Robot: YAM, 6 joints.
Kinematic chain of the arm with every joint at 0, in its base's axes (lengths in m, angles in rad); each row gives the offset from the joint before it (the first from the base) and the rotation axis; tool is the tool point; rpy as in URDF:
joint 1: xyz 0 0 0.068 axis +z
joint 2: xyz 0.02 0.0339 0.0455 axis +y
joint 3: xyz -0.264 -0.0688 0 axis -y
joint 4: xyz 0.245 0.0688 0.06 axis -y
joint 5: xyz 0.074 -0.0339 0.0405 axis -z
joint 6: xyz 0.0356 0 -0.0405 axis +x
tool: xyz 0 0 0 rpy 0 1.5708 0
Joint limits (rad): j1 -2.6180..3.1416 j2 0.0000..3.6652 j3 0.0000..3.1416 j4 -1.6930..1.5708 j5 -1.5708..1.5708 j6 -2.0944..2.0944
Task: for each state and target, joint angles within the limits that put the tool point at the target. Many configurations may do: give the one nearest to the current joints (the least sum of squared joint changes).
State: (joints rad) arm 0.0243 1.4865 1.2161 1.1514 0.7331 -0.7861
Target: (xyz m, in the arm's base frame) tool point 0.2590 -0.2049 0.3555
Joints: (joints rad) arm -0.5916 1.5204 0.9726 1.1351 0.8040 -0.7861
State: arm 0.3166 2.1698 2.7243 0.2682 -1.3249 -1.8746
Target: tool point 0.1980 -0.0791 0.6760
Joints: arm -0.5469 1.8924 2.8730 0.3258 -1.4642 -1.8746
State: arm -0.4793 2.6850 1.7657 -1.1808 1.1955 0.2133
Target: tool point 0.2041 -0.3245 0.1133
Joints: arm -0.9224 2.3248 1.6022 -1.3579 1.2081 0.2133
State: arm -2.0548 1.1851 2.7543 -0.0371 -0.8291 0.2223
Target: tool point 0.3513 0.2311 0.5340
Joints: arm -2.4908 0.7747 2.9970 -0.0377 -0.9502 0.2223
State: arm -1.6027 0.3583 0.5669 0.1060 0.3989 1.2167
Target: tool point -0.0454 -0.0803 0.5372
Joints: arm -1.9150 0.7548 1.2446 0.2914 0.4549 1.2167
